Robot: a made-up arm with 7 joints. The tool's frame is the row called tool. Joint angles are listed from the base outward. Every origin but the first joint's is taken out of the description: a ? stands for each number. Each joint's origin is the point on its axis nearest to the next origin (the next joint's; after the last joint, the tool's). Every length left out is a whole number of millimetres.
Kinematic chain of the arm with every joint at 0, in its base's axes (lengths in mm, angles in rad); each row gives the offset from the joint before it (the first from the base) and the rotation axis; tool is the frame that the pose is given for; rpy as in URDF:
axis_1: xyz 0 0 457 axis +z
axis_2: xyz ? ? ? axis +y
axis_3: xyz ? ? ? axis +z
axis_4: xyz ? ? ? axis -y
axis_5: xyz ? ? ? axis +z
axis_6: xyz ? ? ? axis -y
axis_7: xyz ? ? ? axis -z
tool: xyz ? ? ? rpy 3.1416 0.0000 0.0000
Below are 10 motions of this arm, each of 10 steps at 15 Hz.
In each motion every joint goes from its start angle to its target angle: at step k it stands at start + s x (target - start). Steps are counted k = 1, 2, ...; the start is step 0. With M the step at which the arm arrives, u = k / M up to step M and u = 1 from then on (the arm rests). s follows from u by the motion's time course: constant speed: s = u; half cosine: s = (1 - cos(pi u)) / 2; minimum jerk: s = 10 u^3 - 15 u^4 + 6 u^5.
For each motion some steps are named. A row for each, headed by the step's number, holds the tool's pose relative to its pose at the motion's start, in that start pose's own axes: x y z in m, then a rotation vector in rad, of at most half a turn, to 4 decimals.
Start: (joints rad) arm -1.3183 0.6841 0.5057 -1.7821 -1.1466 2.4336 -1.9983
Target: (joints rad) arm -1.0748 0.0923 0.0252 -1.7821 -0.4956 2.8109 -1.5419
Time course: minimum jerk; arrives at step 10
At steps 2, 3, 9, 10:
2: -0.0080 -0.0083 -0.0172 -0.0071 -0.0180 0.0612
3: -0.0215 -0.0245 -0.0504 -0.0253 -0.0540 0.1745
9: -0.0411 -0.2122 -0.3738 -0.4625 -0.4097 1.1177
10: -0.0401 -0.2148 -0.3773 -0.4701 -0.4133 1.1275

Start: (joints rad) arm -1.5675 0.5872 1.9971 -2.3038 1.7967 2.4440 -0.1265
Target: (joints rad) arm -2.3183 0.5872 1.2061 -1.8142 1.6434 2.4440 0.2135
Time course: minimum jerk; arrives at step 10
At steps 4, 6, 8, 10:
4: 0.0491 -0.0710 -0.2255 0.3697 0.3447 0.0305
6: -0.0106 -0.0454 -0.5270 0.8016 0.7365 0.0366
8: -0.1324 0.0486 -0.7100 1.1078 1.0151 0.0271
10: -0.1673 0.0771 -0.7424 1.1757 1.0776 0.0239

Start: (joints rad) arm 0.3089 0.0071 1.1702 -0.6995 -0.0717 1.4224 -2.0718
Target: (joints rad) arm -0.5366 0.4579 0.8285 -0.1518 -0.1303 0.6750 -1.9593
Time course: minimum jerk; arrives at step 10
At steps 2, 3, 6, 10:
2: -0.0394 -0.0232 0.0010 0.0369 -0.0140 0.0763
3: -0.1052 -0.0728 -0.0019 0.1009 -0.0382 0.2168
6: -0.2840 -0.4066 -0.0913 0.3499 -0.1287 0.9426
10: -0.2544 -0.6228 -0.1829 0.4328 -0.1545 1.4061

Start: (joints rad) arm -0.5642 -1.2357 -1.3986 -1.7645 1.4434 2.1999 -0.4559
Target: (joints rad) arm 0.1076 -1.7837 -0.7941 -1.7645 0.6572 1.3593 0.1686
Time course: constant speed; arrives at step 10
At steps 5, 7, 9, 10:
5: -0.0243 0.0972 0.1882 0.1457 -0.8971 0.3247
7: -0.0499 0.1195 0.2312 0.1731 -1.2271 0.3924
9: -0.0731 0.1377 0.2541 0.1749 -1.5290 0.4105
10: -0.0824 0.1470 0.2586 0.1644 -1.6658 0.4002

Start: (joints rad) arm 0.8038 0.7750 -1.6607 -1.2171 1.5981 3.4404 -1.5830
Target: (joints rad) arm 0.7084 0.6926 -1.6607 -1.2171 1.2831 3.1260 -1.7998
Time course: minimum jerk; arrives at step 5
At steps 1, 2, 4, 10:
1: -0.0009 0.0038 0.0047 0.0129 0.0007 -0.0286
2: -0.0048 0.0206 0.0253 0.0714 0.0011 -0.1570
4: -0.0159 0.0591 0.0720 0.2200 -0.0139 -0.4647
10: -0.0171 0.0626 0.0761 0.2345 -0.0164 -0.4930

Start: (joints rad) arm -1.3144 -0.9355 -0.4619 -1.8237 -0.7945 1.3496 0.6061
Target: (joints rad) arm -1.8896 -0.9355 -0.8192 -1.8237 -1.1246 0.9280 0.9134
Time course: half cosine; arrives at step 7
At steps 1, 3, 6, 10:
1: 0.0022 0.0127 0.0081 -0.0393 -0.0230 0.0549
3: -0.0035 0.1123 0.0573 -0.3010 -0.1862 0.4365
6: -0.1043 0.2921 0.1048 -0.7096 -0.4881 1.0745
10: -0.1187 0.3066 0.1066 -0.7443 -0.5174 1.1302

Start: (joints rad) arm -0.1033 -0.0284 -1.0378 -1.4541 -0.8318 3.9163 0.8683
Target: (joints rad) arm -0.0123 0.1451 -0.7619 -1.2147 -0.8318 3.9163 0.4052
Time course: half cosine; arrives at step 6
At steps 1, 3, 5, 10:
1: -0.0014 -0.0128 0.0085 0.0271 0.0080 -0.0289
3: -0.0096 -0.0986 0.0542 0.1908 0.0826 -0.2039
5: -0.0158 -0.1868 0.0842 0.3296 0.1933 -0.3563
10: -0.0166 -0.2004 0.0875 0.3484 0.2132 -0.3777

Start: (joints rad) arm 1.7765 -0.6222 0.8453 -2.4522 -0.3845 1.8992 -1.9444
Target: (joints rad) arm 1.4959 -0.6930 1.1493 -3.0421 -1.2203 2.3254 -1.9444
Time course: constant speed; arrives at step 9
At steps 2, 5, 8, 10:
2: 0.0411 0.0158 0.0493 0.1117 -0.1555 -0.1290
5: 0.1088 0.0206 0.1272 0.2554 -0.3394 -0.3918
8: 0.1806 -0.0024 0.2029 0.3632 -0.4437 -0.7234
10: 0.2048 -0.0168 0.2257 0.3898 -0.4572 -0.8456

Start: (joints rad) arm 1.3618 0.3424 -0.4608 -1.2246 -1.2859 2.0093 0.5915
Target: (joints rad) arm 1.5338 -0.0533 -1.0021 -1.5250 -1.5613 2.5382 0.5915
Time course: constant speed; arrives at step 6
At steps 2, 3, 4, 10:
2: -0.0369 0.0947 0.0356 -0.0480 0.0915 0.0075
3: -0.0632 0.1398 0.0571 -0.0592 0.1242 0.0059
4: -0.0948 0.1824 0.0807 -0.0605 0.1493 0.0020
10: -0.1732 0.2563 0.1324 -0.0298 0.1802 -0.0085

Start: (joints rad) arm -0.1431 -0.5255 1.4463 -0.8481 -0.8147 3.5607 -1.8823
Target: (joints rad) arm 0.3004 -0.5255 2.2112 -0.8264 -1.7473 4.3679 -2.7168
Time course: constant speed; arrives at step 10
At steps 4, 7, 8, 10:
4: -0.0251 0.1417 -0.0581 -0.6498 -0.1969 -0.3194
7: -0.0669 0.2210 -0.1207 -1.0790 -0.5546 -0.5354
8: -0.0842 0.2417 -0.1432 -1.2009 -0.7105 -0.5986
10: -0.1228 0.2751 -0.1892 -1.4022 -1.0718 -0.7061

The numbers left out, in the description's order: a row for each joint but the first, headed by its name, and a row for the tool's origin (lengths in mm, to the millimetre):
axis_2: 0 0 0
axis_3: 0 0 468
axis_4: 106 0 0
axis_5: -77 0 358
axis_6: 0 0 0
axis_7: 107 0 0
tool: 0 0 0

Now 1 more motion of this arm.
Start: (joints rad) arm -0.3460 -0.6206 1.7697 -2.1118 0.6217 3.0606 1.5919
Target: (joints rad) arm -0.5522 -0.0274 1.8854 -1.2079 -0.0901 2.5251 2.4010
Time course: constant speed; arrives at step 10
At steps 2, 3, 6, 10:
2: 0.0033 -0.0796 -0.0300 0.0147 -0.1290 0.1161
3: 0.0127 -0.1194 -0.0512 0.0295 -0.1811 0.1749
6: 0.0758 -0.2300 -0.1357 0.1061 -0.2888 0.3649
10: 0.2398 -0.3279 -0.2815 0.2828 -0.3333 0.6887

